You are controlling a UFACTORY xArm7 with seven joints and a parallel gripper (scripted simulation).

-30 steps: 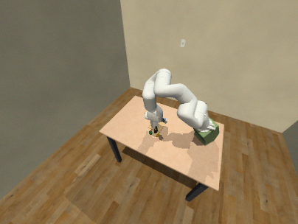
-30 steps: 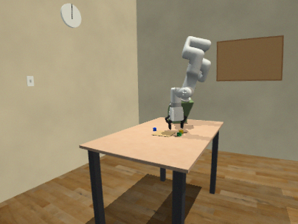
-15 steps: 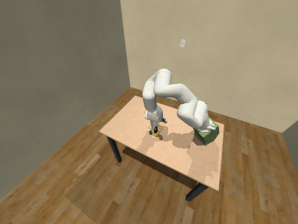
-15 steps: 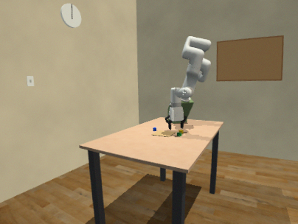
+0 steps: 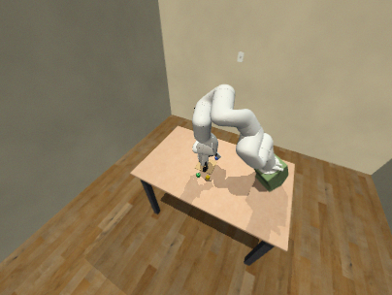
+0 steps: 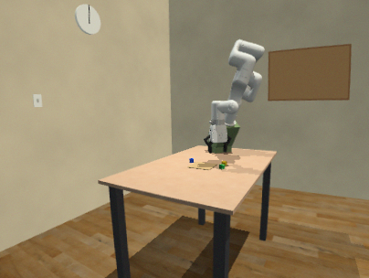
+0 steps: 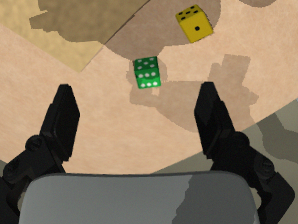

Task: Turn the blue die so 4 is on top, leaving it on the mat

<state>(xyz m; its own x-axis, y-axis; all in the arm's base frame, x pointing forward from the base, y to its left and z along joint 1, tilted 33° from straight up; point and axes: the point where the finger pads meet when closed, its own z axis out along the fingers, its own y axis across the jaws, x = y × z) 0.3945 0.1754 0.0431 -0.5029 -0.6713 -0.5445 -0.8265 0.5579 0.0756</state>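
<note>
Right now the blue die is 200 mm to the right of my hand, 90 mm below it and 10 mm ahead of it. Round my hand: tan mat: 100 mm below, 90 mm to the right, 30 mm ahead; yellow die: 90 mm below, 60 mm behind, 10 mm to the left; green die: 90 mm below, 40 mm to the left, 10 mm ahead.
</note>
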